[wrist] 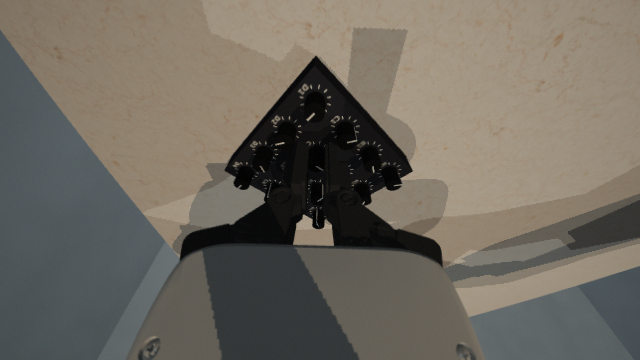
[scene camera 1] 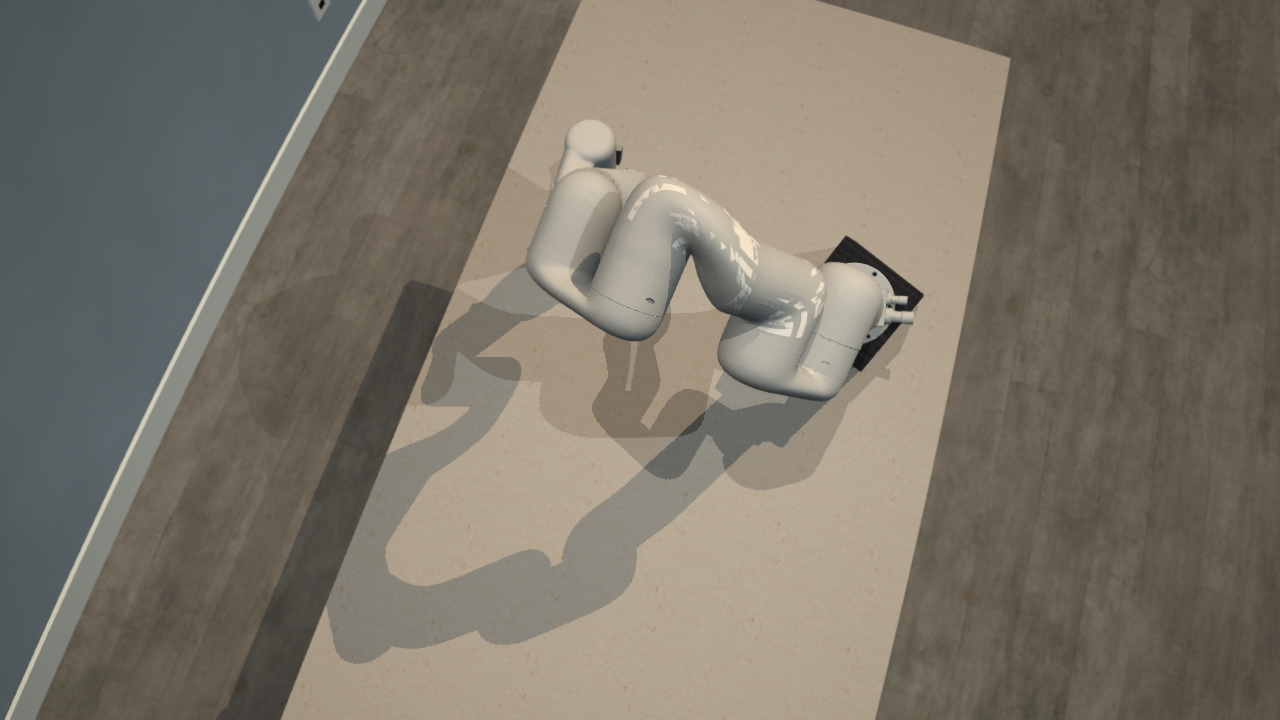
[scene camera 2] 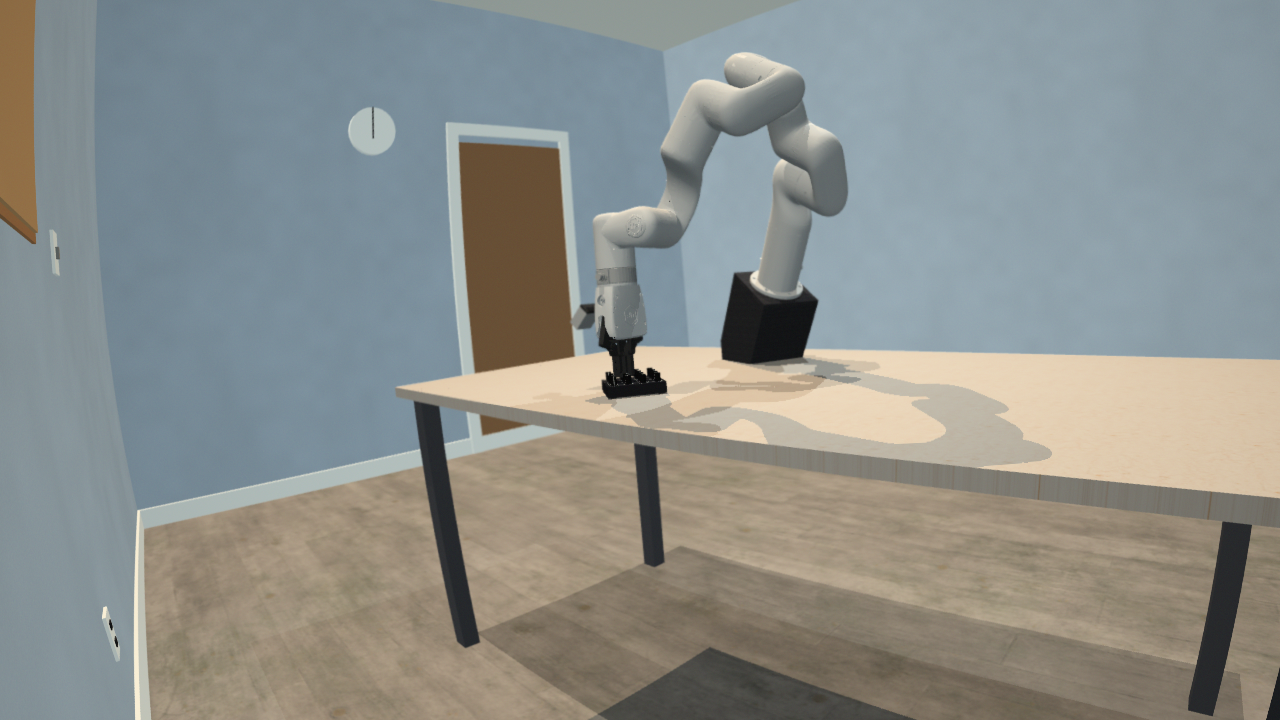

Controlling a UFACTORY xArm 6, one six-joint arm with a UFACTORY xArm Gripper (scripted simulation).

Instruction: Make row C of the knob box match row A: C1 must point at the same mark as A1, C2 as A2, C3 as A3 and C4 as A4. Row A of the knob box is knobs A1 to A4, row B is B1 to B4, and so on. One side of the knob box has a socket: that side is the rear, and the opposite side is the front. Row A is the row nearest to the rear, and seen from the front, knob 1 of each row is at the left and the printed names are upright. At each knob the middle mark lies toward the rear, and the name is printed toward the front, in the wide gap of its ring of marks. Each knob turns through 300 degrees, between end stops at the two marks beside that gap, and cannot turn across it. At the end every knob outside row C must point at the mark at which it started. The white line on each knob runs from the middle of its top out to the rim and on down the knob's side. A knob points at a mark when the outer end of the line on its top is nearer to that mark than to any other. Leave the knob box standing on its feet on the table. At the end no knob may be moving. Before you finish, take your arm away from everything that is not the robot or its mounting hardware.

Labels:
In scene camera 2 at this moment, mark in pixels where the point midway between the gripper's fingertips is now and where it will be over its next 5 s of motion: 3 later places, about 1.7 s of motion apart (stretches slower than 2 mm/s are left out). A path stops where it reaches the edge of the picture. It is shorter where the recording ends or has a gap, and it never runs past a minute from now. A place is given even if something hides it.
The gripper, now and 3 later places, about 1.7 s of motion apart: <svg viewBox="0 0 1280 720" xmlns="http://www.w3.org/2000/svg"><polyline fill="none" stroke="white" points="624,376 622,353 621,348 623,370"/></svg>

